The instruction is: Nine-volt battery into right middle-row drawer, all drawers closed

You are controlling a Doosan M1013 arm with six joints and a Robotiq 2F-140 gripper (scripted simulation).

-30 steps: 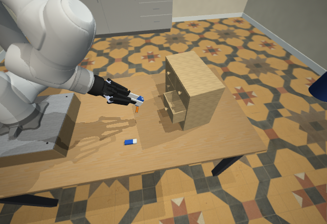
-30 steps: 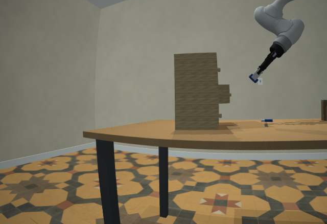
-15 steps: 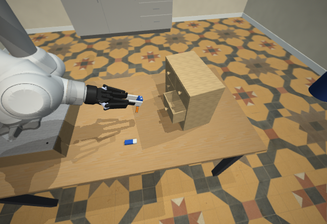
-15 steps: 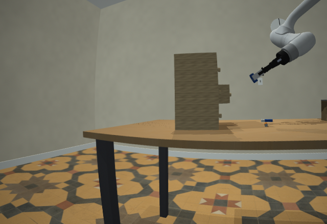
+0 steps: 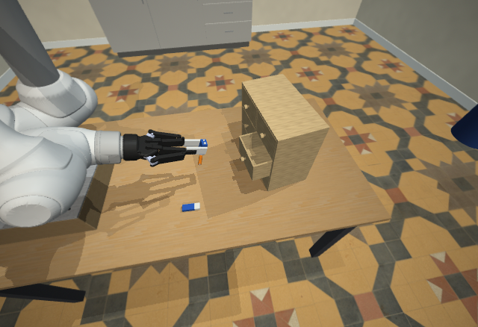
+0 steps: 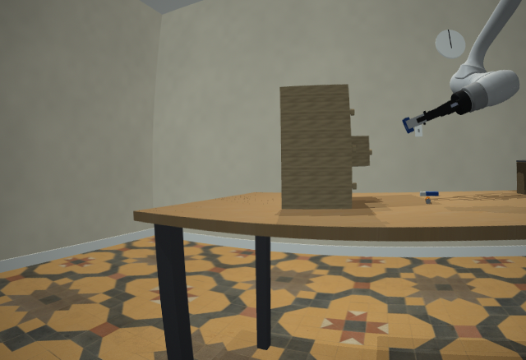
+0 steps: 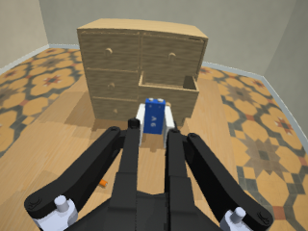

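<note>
My gripper is now 3 cm short of the nine-volt battery. Round my hand: white eraser-like block 6 cm behind, 9 cm to the right, 23 cm below; small orange cylinder 1 cm behind, 12 cm to the left, 23 cm below.
</note>
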